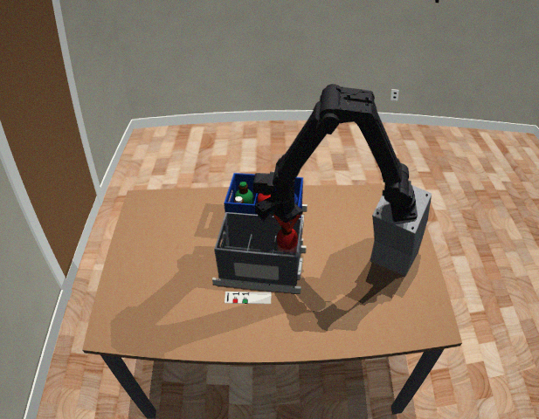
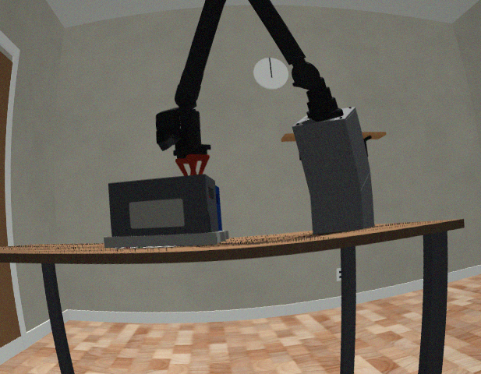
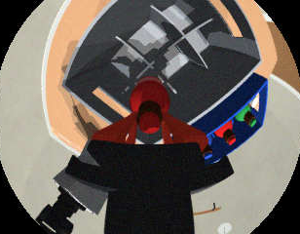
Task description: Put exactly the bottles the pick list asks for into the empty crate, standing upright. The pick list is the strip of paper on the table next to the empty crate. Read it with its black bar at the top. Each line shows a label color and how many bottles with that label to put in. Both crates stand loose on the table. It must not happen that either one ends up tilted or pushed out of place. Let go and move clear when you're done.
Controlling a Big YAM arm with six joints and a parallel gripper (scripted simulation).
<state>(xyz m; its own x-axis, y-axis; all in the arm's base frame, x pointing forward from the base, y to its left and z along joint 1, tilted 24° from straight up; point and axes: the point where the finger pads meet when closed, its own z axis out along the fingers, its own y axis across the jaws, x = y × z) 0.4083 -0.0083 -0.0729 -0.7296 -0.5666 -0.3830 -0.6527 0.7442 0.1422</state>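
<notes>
The red-labelled bottle lies 60 mm below my hand and 10 mm behind it. The rest, counted from my hand: pick list: 180 mm to the left, 180 mm below, 120 mm ahead; blue-labelled bottle: 240 mm to the right, 90 mm below; grey crate: 90 mm below, 90 mm ahead, 30 mm to the left.
</notes>
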